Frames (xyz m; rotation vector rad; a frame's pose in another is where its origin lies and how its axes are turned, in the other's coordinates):
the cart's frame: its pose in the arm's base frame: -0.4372 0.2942 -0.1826 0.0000 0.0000 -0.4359
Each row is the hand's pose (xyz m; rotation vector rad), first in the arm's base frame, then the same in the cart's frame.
Working: the arm's base frame: its pose in the cart's frame: 0.5205 -0.0821 0.1826 0.0000 0.0000 0.4359

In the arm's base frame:
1: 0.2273 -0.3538 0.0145 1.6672 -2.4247 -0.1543
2: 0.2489 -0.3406 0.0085 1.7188 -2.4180 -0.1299
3: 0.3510 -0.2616 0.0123 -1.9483 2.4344 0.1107
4: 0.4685 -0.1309 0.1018 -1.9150 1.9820 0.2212
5: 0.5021 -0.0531 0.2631 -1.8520 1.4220 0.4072
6: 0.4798 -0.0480 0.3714 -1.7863 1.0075 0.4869
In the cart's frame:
1: 0.8760 -0.3068 0.1971 2.1409 -1.9964 -0.0879
2: 0.8900 -0.2858 0.1911 2.1914 -1.9805 -0.0711
3: 0.9492 -0.1710 0.1949 -2.4408 1.9654 0.1159
4: 1.0005 -0.0029 0.2844 -2.3253 1.5390 0.3338
5: 0.9981 0.0818 0.4457 -2.1601 1.0086 0.6184
6: 0.9757 0.0770 0.5540 -2.0106 0.6123 0.7527

